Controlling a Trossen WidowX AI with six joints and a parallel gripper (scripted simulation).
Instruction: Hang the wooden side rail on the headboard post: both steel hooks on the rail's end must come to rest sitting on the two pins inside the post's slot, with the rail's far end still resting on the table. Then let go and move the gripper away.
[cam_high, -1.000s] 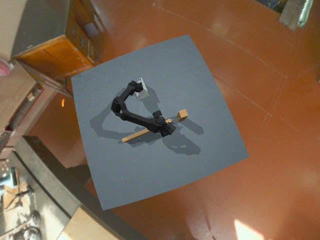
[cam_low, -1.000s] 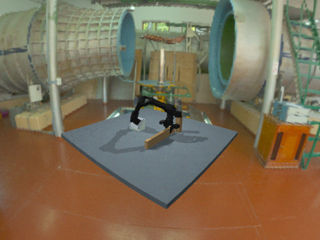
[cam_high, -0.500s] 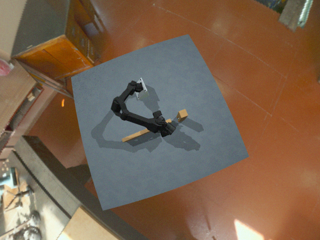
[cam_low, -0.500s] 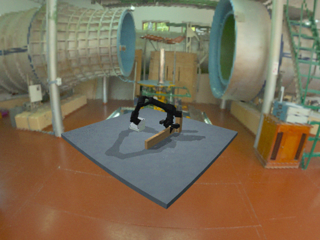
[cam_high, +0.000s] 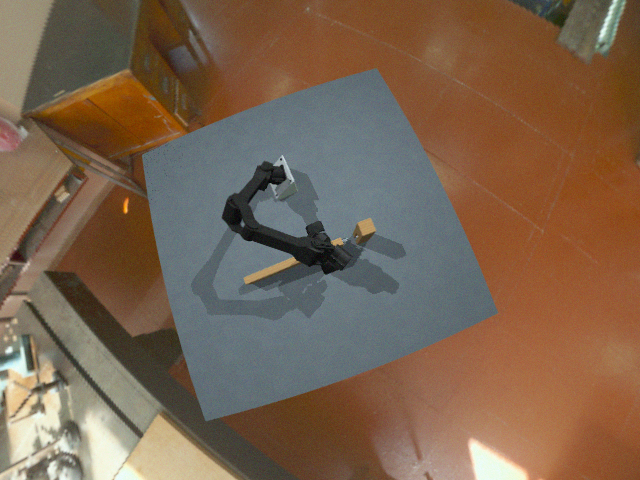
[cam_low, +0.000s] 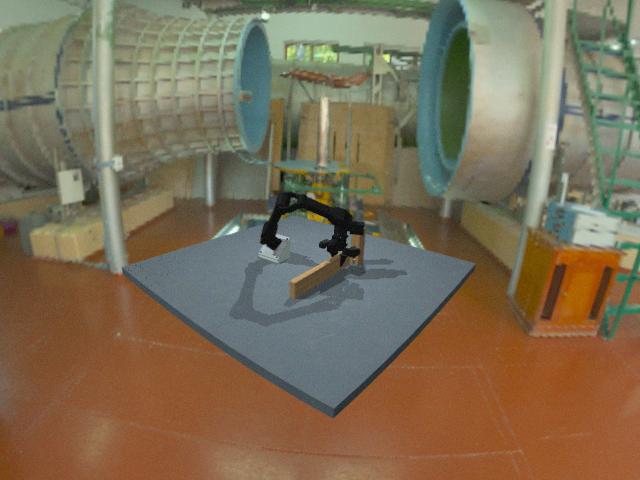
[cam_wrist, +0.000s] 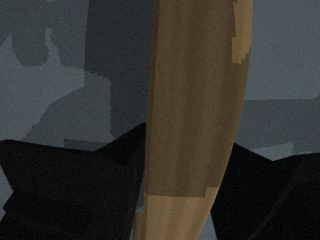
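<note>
My gripper tip is now 16 cm to the right of the wooden headboard post, 4 cm below it and 2 cm past it.
</note>
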